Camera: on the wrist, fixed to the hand. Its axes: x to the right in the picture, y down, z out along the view.
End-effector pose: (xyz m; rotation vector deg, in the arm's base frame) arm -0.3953 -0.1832 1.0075 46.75 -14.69 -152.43
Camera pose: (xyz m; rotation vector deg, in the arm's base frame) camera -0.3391 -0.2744 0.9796 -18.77 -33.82 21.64
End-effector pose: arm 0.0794 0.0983 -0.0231 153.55 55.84 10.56
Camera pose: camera 0.1261 0.0475 0.0635 -54.31 166.13 -14.60
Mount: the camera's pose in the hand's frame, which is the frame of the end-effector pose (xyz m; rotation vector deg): 0.0049 0.0921 -0.0613 1.30 11.09 -175.90
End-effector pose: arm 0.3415 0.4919 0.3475 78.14 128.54 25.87
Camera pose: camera 0.3736 0.5357 0.4440 -135.61 90.40 -34.43
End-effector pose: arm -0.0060 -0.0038 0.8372 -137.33 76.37 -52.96
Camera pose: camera -0.1050 -0.0534 0.8410 69.06 119.52 28.18
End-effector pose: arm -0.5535 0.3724 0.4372 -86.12 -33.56 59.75
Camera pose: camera -0.5161 0.3250 0.3444 28.55 -84.94 -83.15
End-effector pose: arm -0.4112 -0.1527 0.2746 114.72 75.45 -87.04
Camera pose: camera -0.3007 -0.1567 0.2692 54.14 -96.87 17.30
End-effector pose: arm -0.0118 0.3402 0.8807 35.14 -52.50 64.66
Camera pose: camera -0.0795 0.4227 0.8510 53.27 41.95 -90.19
